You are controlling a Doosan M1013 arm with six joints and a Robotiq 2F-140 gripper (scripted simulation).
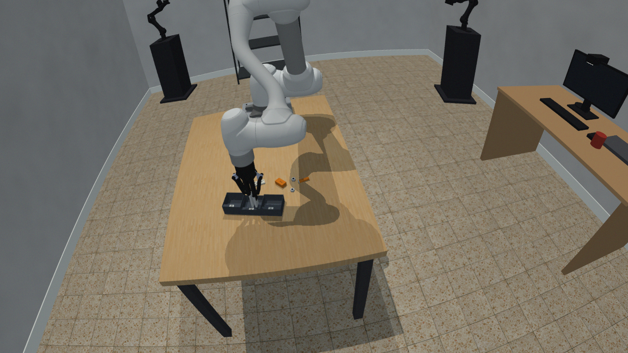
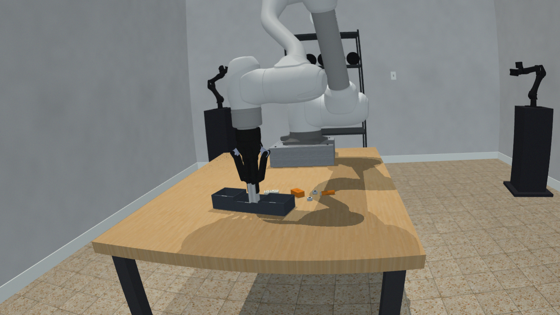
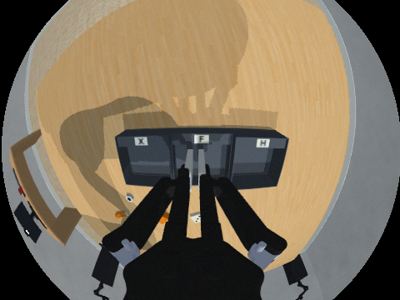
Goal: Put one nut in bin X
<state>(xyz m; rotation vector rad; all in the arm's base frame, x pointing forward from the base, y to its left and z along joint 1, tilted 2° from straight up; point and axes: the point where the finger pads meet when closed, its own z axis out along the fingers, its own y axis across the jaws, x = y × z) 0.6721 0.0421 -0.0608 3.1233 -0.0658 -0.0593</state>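
The dark bin row is 30 mm below my hand and 10 mm to the right of it. Round my hand: orange bolt-like piece 190 mm to the left, 160 mm behind, 40 mm below; white domino 150 mm behind, 40 mm below, 10 mm to the right; orange block 150 mm behind, 80 mm to the left, 40 mm below.
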